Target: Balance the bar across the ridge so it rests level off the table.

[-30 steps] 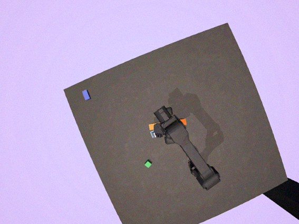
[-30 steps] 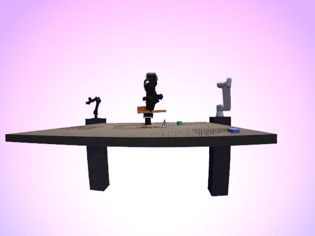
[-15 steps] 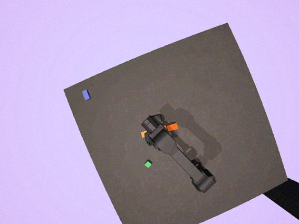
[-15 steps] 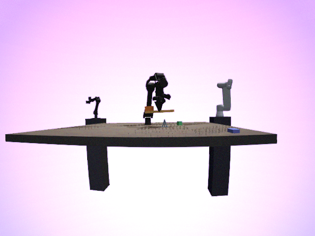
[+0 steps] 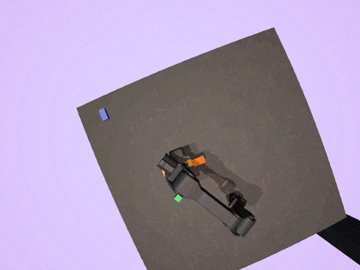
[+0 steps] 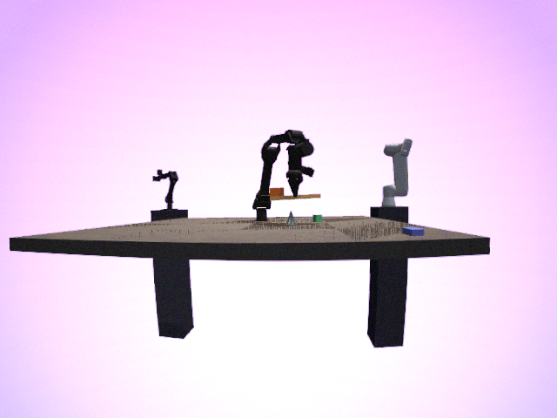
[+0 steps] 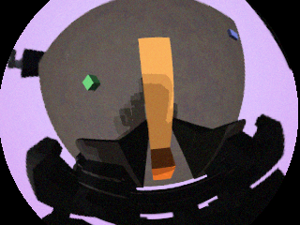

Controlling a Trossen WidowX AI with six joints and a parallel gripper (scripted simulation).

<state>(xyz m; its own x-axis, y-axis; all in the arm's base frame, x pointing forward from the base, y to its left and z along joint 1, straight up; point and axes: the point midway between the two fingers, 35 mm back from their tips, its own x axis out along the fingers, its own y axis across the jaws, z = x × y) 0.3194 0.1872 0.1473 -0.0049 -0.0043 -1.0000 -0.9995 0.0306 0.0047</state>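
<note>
Now: the ridge 1 cm behind my gripper tip, 2 cm to the right of it and 6 cm below it. The rest, counted from my gripper tip: green cube 18 cm behind, 10 cm to the left, 10 cm below; then blue block 42 cm ahead, 31 cm to the left, 10 cm below.
</note>
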